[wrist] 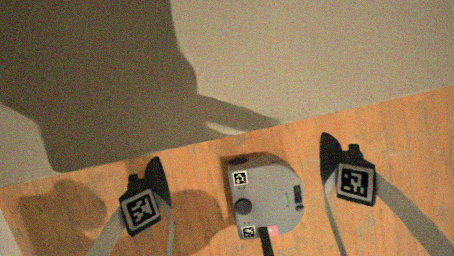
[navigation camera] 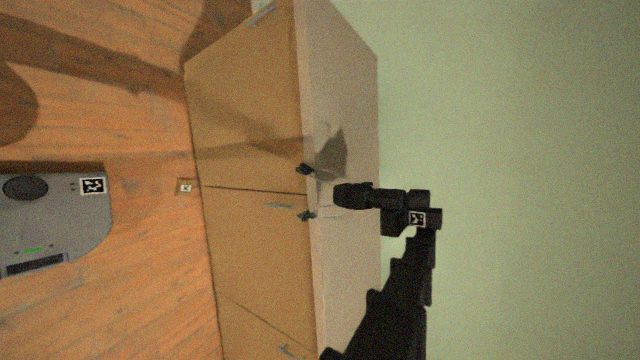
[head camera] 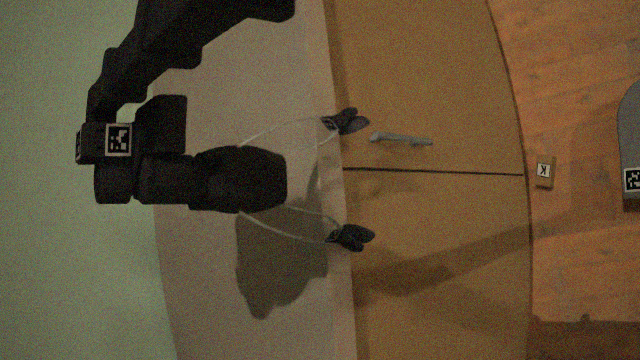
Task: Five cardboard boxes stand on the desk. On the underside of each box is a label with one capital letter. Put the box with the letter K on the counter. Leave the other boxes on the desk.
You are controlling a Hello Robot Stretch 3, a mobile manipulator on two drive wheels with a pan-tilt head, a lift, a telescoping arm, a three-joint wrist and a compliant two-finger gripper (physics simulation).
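Places are measured from the robot's base along level axes (x ahead, y left, z up), in metres.
Pixels of known places: gripper, fingertip midpoint: [wrist: 241, 163] [navigation camera: 297, 192] [head camera: 367, 179]; robot's base, origin of the base link: [wrist: 242, 189] [navigation camera: 27, 187].
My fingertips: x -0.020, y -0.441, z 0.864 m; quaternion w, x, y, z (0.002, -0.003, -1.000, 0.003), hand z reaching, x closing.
Observation:
Ahead of a thing's pixels: the offset from my fingertips to its middle. "spot": to the spot under its first point. Level surfaces: height alone.
The cardboard box with the letter K @[0.031 m back, 0.023 m right, 0.838 m down] [head camera: 545, 172] [navigation camera: 185, 187] lies on the floor by the foot of the counter @[0.047 m up] [head camera: 250, 90] [navigation camera: 345, 260] [wrist: 320, 60]. Its white label faces up. It does not show in the wrist view. My gripper [head camera: 356, 179] [navigation camera: 305, 192] [wrist: 241, 163] is open, with no object between its fingers. It is over the front edge of the counter, fingertips pointing out toward the room, higher than the box and apart from it. The desk and the other four boxes do not show in these views.
My grey base [head camera: 632, 145] [navigation camera: 55, 220] [wrist: 270, 197] stands on the wooden floor, beyond the box from the counter. Drawer or door handles @[spot: 0.059 m back, 0.029 m right, 0.105 m down] [head camera: 400, 139] [navigation camera: 278, 205] stick out of the counter front. A green wall [head camera: 50, 250] [navigation camera: 500, 150] rises behind the counter.

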